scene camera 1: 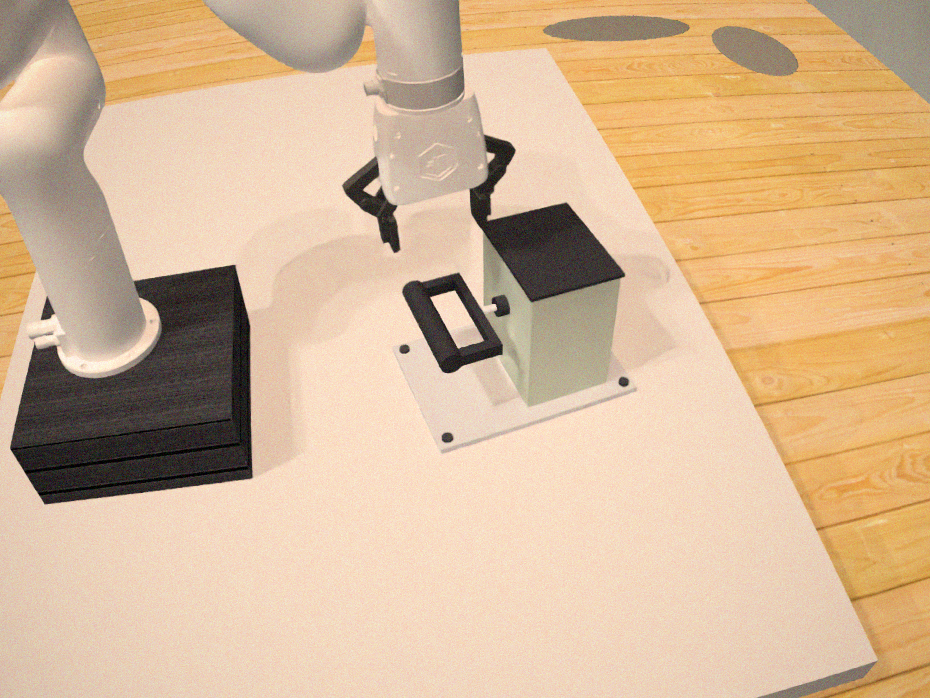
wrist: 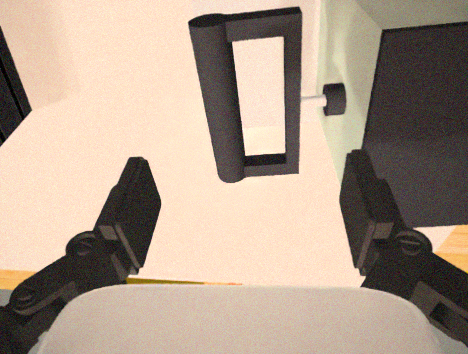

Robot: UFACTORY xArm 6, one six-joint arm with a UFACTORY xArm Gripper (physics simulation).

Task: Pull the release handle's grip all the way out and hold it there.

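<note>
The release handle is a black rectangular frame whose thick round grip bar [scene camera 1: 430, 326] [wrist: 216, 100] is on the side away from the housing. A short pale rod [scene camera 1: 489, 308] [wrist: 313, 101] joins the frame to a black collar [scene camera 1: 501, 305] [wrist: 335, 99] on the pale green housing [scene camera 1: 572, 345] [wrist: 345, 45], which has a black top [scene camera 1: 554, 251] [wrist: 420, 125]. My gripper [scene camera 1: 439, 234] [wrist: 246, 177] is open and empty, pointing down. It is above and beyond the handle in the scene view, with one finger close to the housing's far left corner. The grip is not between the fingers.
The housing stands on a light base plate [scene camera 1: 450, 405] with black corner bolts. The robot's black pedestal [scene camera 1: 135, 405] is at the left. The pale table top [scene camera 1: 450, 563] ends at the right beside the wooden floor [scene camera 1: 826, 375].
</note>
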